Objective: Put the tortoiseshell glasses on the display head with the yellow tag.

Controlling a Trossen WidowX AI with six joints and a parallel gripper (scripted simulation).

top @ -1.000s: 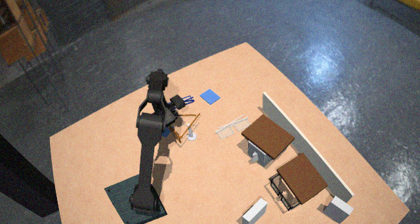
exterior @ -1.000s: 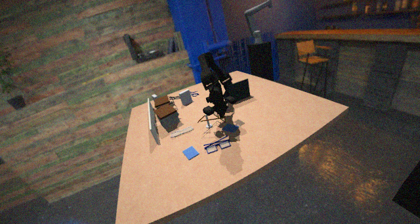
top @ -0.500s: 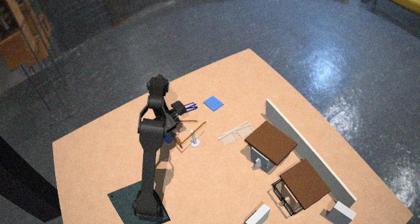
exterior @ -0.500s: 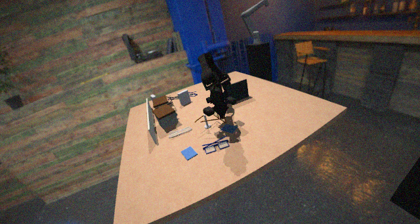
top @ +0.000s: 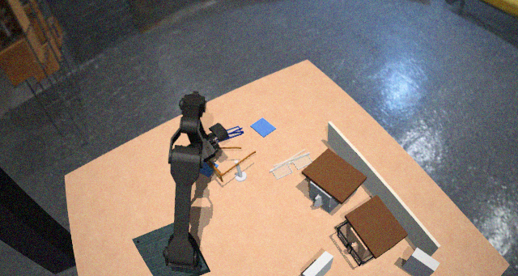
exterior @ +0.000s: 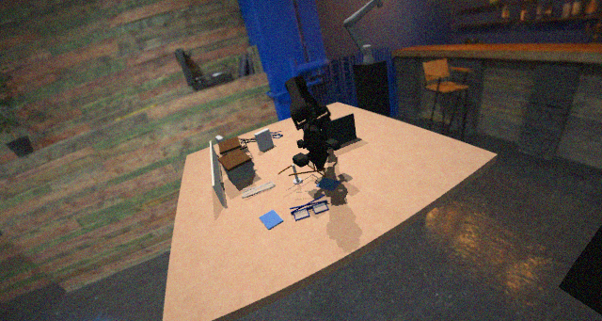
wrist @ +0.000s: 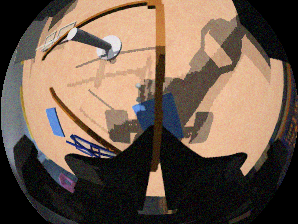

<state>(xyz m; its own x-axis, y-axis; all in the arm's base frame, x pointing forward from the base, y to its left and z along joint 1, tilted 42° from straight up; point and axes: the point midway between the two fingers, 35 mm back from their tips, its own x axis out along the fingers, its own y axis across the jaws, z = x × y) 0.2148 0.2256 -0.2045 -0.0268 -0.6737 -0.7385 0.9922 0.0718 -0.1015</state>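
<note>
My gripper tip is 9 cm to the left of the short grey post, 8 cm short of it and 4 cm above it. Also, from my gripper tip: grey display head: 32 cm to the right, 27 cm ahead; long upright panel: 43 cm to the right, 41 cm ahead, 1 cm below.
</note>
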